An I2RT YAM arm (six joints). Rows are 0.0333 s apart.
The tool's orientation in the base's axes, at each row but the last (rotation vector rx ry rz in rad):
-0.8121 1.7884 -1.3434
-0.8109 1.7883 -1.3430
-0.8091 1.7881 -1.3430
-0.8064 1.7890 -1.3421
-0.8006 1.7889 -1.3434
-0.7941 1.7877 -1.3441
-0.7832 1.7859 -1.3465
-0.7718 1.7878 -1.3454
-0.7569 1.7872 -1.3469
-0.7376 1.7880 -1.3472
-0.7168 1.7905 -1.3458
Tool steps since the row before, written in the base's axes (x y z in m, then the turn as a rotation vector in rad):
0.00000 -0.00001 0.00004 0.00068 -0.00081 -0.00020
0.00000 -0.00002 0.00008 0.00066 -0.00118 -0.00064
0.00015 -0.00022 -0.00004 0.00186 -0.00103 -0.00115
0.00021 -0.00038 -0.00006 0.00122 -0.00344 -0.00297
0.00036 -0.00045 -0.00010 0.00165 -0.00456 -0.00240
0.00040 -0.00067 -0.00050 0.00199 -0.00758 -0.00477
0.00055 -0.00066 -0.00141 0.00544 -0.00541 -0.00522
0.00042 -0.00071 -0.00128 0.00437 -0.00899 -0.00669
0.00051 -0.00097 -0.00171 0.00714 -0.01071 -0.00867
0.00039 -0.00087 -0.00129 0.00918 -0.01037 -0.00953
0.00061 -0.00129 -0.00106 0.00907 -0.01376 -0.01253
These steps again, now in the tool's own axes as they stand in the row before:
0.00000 -0.00004 0.00000 0.00036 -0.00004 0.00101
0.00000 -0.00008 0.00000 0.00076 0.00029 0.00126
0.00011 -0.00002 0.00024 0.00010 0.00076 0.00229
0.00022 -0.00005 0.00038 0.00278 0.00194 0.00326
0.00020 -0.00003 0.00055 0.00337 0.00108 0.00409
0.00044 0.00030 0.00076 0.00616 0.00259 0.00629
0.00054 0.00117 0.00103 0.00264 0.00347 0.00819
0.00063 0.00104 0.00092 0.00645 0.00397 0.00934
0.00089 0.00138 0.00119 0.00681 0.00538 0.01287
0.00079 0.00100 0.00097 0.00563 0.00630 0.01454
0.00096 0.00066 0.00134 0.00914 0.00821 0.01667

